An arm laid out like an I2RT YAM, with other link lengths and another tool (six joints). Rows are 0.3 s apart.
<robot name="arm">
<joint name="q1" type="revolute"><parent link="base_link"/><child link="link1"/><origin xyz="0 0 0.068" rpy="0 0 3.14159"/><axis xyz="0 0 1"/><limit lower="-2.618" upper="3.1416"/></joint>
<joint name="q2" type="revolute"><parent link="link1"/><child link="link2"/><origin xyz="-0.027 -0.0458 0.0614" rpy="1.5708 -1.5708 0"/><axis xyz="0 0 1"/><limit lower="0" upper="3.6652"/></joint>
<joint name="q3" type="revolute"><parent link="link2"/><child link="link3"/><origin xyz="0 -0.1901 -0.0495" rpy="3.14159 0 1.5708"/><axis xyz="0 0 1"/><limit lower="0" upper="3.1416"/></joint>
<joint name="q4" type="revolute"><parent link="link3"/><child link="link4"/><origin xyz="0.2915 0.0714 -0.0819"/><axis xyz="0 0 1"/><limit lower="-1.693" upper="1.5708"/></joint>
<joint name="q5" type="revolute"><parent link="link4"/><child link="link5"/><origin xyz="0.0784 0.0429 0.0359" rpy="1.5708 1.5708 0"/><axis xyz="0 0 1"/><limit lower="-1.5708" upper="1.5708"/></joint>
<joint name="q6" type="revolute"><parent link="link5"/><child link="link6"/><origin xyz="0 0.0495 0.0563" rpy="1.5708 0 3.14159"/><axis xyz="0 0 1"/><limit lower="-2.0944" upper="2.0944"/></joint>
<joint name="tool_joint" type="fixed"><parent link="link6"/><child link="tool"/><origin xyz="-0.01 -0.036 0.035" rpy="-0.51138 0 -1.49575"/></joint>
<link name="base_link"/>
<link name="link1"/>
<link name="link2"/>
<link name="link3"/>
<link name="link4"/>
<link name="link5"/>
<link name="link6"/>
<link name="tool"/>
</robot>
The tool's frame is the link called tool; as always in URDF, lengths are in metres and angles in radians.
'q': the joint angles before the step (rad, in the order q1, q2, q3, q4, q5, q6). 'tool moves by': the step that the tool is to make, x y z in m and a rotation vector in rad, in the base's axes. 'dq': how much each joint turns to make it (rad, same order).
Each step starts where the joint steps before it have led.
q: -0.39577 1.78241 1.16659 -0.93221 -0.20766 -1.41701
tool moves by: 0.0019 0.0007 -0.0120 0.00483 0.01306 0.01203
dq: 0.00433 0.04750 0.01104 0.02092 0.00043 -0.00787
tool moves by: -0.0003 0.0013 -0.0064 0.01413 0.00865 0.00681
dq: 0.00115 0.02438 0.00266 0.00712 -0.00977 -0.00579
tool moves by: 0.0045 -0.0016 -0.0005 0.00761 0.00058 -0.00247
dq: -0.00084 0.02665 0.02865 -0.00509 -0.00683 0.00161
